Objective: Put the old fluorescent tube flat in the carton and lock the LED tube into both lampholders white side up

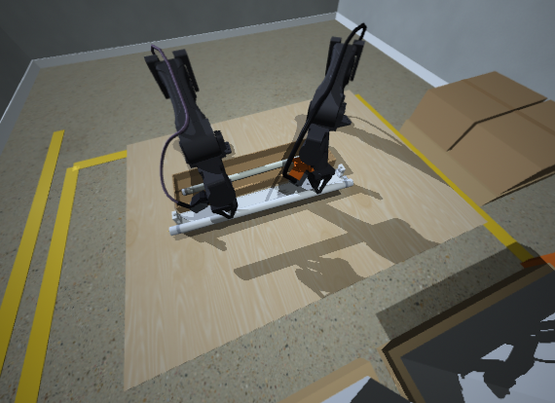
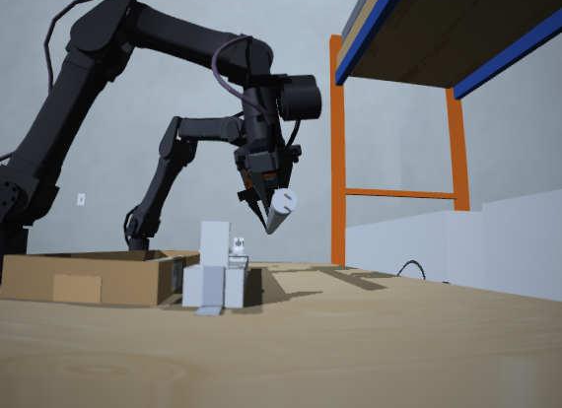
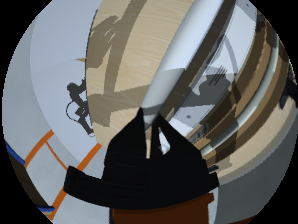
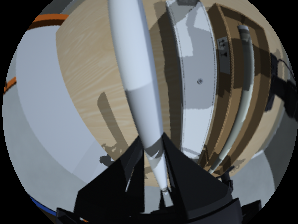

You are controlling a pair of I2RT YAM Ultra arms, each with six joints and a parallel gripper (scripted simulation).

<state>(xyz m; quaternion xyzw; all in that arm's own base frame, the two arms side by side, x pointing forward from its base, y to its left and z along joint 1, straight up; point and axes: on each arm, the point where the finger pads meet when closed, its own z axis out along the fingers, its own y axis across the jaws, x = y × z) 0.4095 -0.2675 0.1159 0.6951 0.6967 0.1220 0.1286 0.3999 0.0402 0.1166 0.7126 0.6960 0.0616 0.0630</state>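
Now: the LED tube 12 cm to the left of my right hand and 1 cm below it. Also, from my right hand: brown carton 22 cm behind, 13 cm to the left, 9 cm below; white fixture 7 cm behind, 13 cm to the left, 6 cm below; old fluorescent tube 21 cm behind, 13 cm to the left, 10 cm below.
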